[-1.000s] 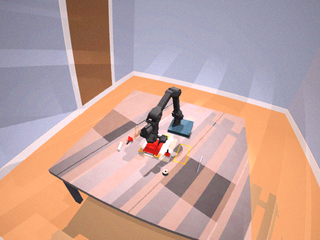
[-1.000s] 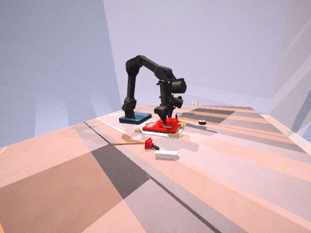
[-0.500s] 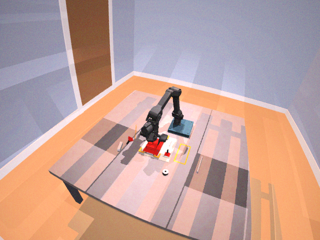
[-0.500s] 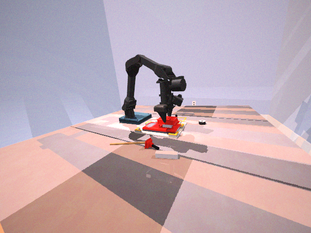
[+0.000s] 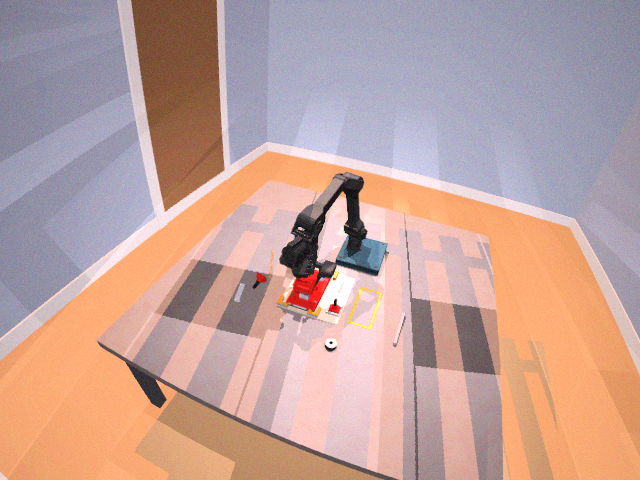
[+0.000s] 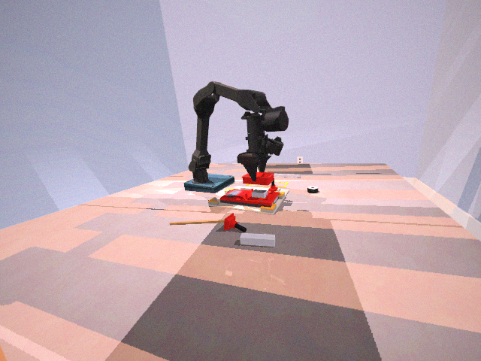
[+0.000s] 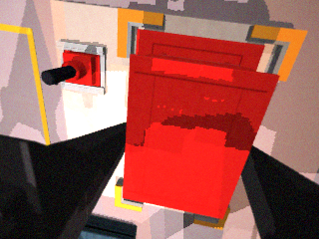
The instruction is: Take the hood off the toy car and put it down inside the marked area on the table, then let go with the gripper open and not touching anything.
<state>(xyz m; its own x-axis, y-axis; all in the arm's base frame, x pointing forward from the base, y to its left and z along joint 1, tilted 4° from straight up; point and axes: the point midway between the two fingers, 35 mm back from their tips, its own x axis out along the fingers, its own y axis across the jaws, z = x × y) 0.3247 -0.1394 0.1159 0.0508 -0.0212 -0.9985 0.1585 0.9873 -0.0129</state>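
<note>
My gripper tip is 35 cm to the right of the grey bar, 8 cm above it and 7 cm short of it. Round my gripper tip: thin stick: 18 cm to the right, 15 cm behind, 9 cm below; dark ring: 19 cm ahead, 12 cm to the left, 8 cm below; red hood: right at my gripper tip.
</note>
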